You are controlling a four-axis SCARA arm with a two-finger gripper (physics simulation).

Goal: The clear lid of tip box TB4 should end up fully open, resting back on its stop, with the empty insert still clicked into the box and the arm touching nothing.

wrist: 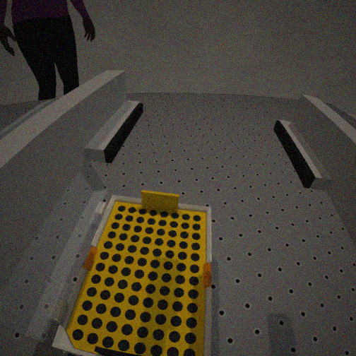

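Tip box TB4 (209,235) is at the lower middle of the wrist view, with a pale rim. The yellow insert (149,257), with rows of dark empty holes, lies inside the rim and looks level. Its upright yellow tab (160,201) stands at the far edge. Orange clips (90,258) (207,275) show at both sides. The clear lid (62,265) shows faintly as a see-through panel left of the box, swung away from the insert; its outer edge and stop are hard to make out. My gripper (211,98) is shut with nothing held, its black-padded fingers apart beyond the box; contact with the lid cannot be told.
A grey perforated table top (250,230) extends around and beyond the box. A shadow lies on it at lower right. A standing person (45,45) in a purple top and black trousers shows at the upper left, beyond the table. A plain wall is behind.
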